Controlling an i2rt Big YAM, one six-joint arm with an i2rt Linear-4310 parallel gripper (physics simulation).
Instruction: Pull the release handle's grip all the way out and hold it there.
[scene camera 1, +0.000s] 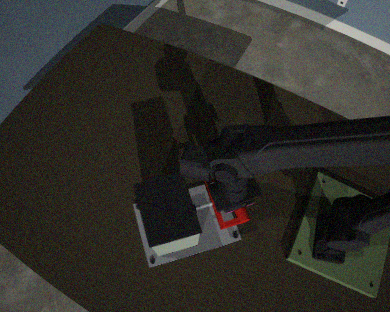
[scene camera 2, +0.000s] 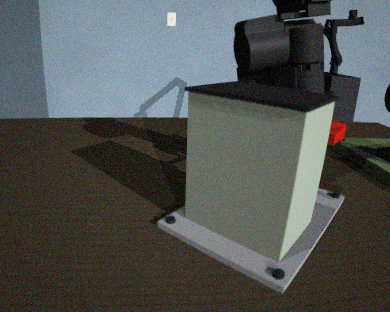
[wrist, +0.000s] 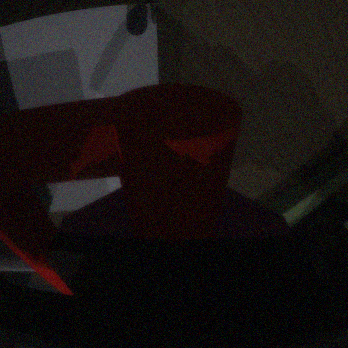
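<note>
The release handle is a red frame; its grip stands out from the side of the pale box with a black top. A gap with a pale rod shows between box and frame in scene camera 1. My gripper is shut on the red grip, with a dark purple finger on each side of it in the wrist view. The gripper's body covers part of the handle in scene camera 1; in scene camera 2 the box hides the fingers.
The box stands on a grey base plate with dark bolts at its corners. A green plate carrying the arm's dark base lies to the right in scene camera 1. The arm reaches in from the right, above the brown table.
</note>
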